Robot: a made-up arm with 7 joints.
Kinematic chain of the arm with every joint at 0, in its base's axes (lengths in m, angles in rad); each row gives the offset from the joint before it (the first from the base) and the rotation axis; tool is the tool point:
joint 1: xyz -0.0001 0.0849 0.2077 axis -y
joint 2: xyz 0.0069 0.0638 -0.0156 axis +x
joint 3: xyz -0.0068 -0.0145 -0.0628 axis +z
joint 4: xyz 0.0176 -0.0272 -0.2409 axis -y
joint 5: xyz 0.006 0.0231 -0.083 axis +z
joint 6: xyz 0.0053 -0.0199 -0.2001 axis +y
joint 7: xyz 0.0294 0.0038 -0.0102 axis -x
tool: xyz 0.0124 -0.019 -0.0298
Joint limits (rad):
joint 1: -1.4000..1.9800
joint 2: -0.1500..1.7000
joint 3: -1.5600..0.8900
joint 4: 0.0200..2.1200
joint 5: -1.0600..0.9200
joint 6: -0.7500..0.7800
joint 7: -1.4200..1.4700
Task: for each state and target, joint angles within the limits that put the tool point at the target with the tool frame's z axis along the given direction. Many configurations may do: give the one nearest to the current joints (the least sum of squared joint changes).
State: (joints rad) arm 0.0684 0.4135 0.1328 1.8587 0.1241 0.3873 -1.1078
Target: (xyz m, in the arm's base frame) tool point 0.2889 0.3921 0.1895 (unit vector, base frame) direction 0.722 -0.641 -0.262
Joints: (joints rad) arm 0.4148 0.3255 0.6914 1.8102 -0.3429 0.4318 -1.4200
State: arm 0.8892 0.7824 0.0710 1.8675 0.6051 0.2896 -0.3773
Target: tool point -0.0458 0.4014 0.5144 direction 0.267 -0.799 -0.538
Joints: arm 1.5916 1.1596 0.5045 1.7835 0.7185 0.6331 -0.7427
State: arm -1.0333 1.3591 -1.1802 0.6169 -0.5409 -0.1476 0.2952
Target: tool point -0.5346 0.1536 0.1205 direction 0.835 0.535 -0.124
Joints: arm -1.3820 0.6578 -1.3946 1.0537 -0.4480 -0.3540 0.3299
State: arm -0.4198 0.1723 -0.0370 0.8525 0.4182 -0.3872 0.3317
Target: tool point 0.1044 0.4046 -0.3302 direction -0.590 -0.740 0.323
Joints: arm -0.1270 0.5194 -0.0362 0.2841 0.2558 -0.6417 -0.4323
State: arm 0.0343 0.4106 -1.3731 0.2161 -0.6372 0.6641 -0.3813
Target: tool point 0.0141 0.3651 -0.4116 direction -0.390 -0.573 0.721
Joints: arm 0.0390 0.5955 -1.3440 0.3357 -0.5636 0.4593 -0.1571
